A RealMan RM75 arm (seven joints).
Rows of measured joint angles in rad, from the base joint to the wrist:
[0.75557, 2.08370, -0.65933, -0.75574, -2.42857, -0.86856, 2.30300]
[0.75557, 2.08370, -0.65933, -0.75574, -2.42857, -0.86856, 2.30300]
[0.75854, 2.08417, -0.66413, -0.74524, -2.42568, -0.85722, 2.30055]
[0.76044, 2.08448, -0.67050, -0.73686, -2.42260, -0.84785, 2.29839]
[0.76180, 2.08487, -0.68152, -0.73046, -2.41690, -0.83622, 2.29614]
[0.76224, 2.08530, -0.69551, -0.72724, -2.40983, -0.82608, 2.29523]
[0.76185, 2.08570, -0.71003, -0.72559, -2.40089, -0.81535, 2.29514]
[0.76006, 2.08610, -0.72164, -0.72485, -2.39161, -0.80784, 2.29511]
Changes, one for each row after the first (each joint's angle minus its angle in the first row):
[0.00000, 0.00000, 0.00000, 0.00000, 0.00000, 0.00000, 0.00000]
[0.00297, 0.00047, -0.00480, 0.01050, 0.00289, 0.01134, -0.00245]
[0.00487, 0.00078, -0.01117, 0.01888, 0.00597, 0.02071, -0.00461]
[0.00623, 0.00117, -0.02219, 0.02528, 0.01167, 0.03234, -0.00686]
[0.00667, 0.00160, -0.03618, 0.02850, 0.01874, 0.04248, -0.00777]
[0.00628, 0.00200, -0.05070, 0.03015, 0.02768, 0.05321, -0.00786]
[0.00449, 0.00240, -0.06231, 0.03089, 0.03696, 0.06072, -0.00789]

